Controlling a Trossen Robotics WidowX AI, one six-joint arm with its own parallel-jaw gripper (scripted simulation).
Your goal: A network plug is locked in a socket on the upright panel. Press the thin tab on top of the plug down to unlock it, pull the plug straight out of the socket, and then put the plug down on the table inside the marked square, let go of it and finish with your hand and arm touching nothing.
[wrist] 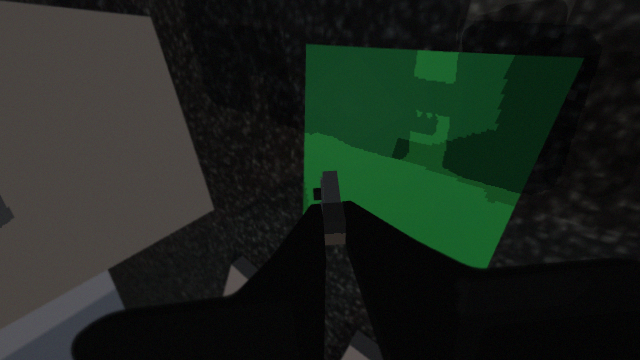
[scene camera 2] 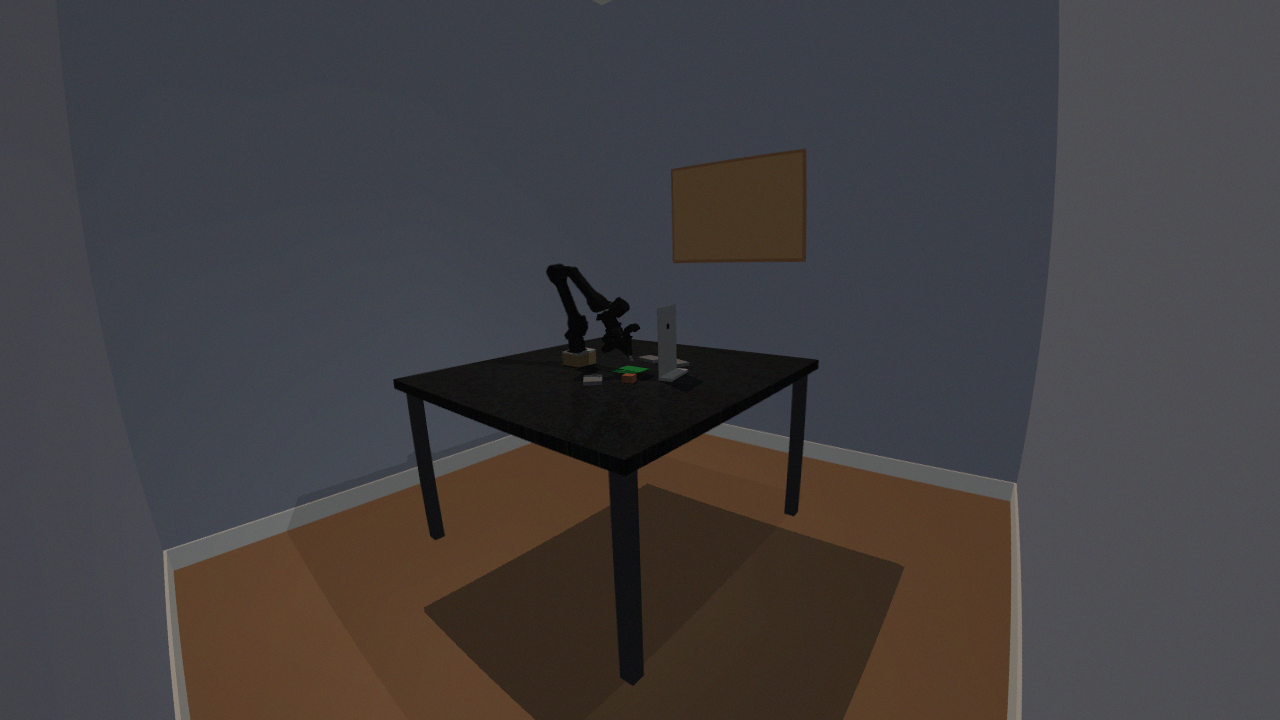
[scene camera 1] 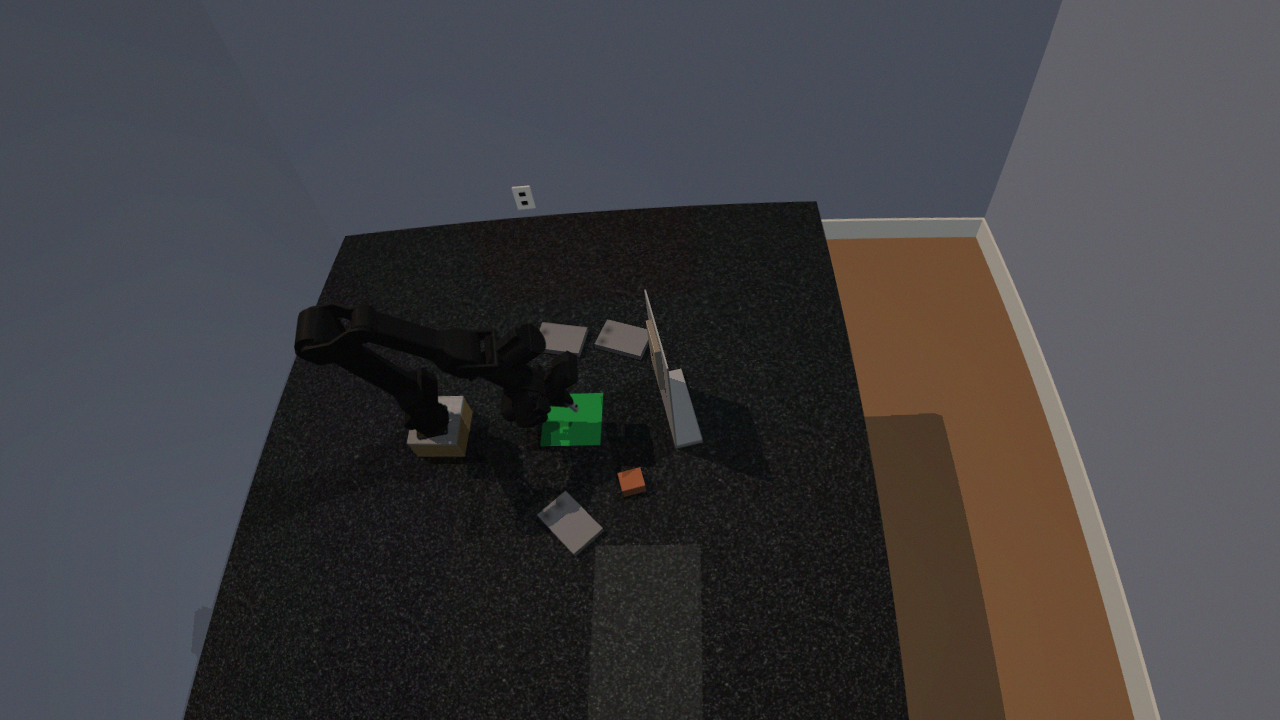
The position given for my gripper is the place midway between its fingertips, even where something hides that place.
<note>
In view: my gripper (scene camera 1: 570,403), a grey network plug (wrist: 334,219), a green marked square (scene camera 1: 563,427) and an upright panel (scene camera 1: 684,427).
My gripper is seen too in the wrist view (wrist: 331,212) and in scene camera 2 (scene camera 2: 630,356). The green marked square shows as well in the wrist view (wrist: 440,145). The upright panel also shows in the wrist view (wrist: 105,166).
</note>
